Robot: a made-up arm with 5 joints. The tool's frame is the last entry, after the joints.
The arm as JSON. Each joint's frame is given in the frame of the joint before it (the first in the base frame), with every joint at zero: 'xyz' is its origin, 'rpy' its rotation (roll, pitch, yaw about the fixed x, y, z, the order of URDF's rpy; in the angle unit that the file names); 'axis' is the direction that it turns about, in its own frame. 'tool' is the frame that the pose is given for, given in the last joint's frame.
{
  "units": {
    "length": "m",
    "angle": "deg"
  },
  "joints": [
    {
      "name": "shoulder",
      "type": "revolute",
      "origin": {
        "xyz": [
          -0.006,
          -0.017,
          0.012
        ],
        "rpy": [
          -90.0,
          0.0,
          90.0
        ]
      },
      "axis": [
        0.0,
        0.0,
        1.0
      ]
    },
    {
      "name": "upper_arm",
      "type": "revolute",
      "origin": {
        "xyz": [
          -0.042,
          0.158,
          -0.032
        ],
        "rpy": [
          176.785,
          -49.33,
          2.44
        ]
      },
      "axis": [
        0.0,
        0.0,
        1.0
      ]
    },
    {
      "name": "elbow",
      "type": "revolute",
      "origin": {
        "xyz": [
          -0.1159,
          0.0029,
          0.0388
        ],
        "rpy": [
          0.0,
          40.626,
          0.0
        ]
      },
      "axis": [
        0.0,
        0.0,
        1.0
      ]
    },
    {
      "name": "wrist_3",
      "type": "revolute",
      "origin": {
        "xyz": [
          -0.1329,
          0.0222,
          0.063
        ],
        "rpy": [
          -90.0,
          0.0,
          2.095
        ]
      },
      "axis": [
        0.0,
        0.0,
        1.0
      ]
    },
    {
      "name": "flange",
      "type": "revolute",
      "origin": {
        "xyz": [
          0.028,
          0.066,
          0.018
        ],
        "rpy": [
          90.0,
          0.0,
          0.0
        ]
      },
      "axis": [
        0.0,
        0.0,
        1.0
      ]
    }
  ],
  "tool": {
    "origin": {
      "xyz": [
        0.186,
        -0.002,
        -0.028
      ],
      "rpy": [
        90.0,
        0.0,
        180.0
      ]
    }
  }
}
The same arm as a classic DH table. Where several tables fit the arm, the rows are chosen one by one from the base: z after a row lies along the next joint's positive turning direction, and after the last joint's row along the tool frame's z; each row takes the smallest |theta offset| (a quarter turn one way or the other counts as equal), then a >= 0, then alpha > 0; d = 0 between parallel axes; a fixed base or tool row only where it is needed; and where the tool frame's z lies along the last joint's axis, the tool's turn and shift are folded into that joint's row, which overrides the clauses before.
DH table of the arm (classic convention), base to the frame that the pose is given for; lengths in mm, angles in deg. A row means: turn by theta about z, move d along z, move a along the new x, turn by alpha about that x. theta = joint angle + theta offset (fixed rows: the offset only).
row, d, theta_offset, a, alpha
base (fixed), 12, -90, 17, 90
shoulder, -66.2, 88.2, -156.6, -130.59
upper_arm, 112.1, -2.76, 2.9, 40.63
elbow, -115, -87.91, -132, -90
wrist_3, 45, 0, 28, 90
flange, -94, 0, 186, -90
tool (fixed), -2, -180, 0, 0

